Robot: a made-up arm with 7 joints.
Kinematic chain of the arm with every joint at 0, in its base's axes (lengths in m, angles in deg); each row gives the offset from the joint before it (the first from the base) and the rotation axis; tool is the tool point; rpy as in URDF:
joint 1: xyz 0.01 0.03 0.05 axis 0 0.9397 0.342
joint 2: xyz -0.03 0.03 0 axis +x
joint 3: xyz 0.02 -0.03 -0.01 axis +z
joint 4: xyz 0 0.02 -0.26 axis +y
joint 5: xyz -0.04 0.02 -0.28 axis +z
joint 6: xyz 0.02 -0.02 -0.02 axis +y
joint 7: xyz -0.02 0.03 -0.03 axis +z
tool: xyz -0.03 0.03 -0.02 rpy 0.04 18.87 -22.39
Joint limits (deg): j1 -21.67..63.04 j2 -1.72..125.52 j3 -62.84..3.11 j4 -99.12..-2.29 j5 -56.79..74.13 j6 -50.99..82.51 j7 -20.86..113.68
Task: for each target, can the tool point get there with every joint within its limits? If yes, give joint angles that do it. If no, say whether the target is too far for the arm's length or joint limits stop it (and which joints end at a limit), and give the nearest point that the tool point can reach.
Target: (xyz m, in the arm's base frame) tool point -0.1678 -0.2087 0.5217
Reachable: no: joint limits stop it (at a limit: joint 1, joint 2, joint 3, joint 4, joint 5) | nearest point 0.1967 0.1844 0.3371 | short by 0.567 m
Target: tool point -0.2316 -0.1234 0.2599
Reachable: no: joint limits stop it (at a limit: joint 1, joint 2, joint 3, joint 4, joint 6) | nearest point -0.4666 -0.0751 -0.1458 | short by 0.471 m
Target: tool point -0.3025 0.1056 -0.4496
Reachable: yes | joints 51.74 32.71 -55.18 -61.53 0.34 -18.85 49.64
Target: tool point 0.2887 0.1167 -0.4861
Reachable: yes | joints -7.51 17.88 -26.23 -49.06 54.70 -13.30 39.48
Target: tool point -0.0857 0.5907 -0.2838
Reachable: yes | joints 29.04 66.92 -33.71 -32.47 -17.24 -39.11 45.51
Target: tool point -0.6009 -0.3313 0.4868
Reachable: no: too far | nearest point -0.4942 -0.0834 -0.1444 | short by 0.687 m
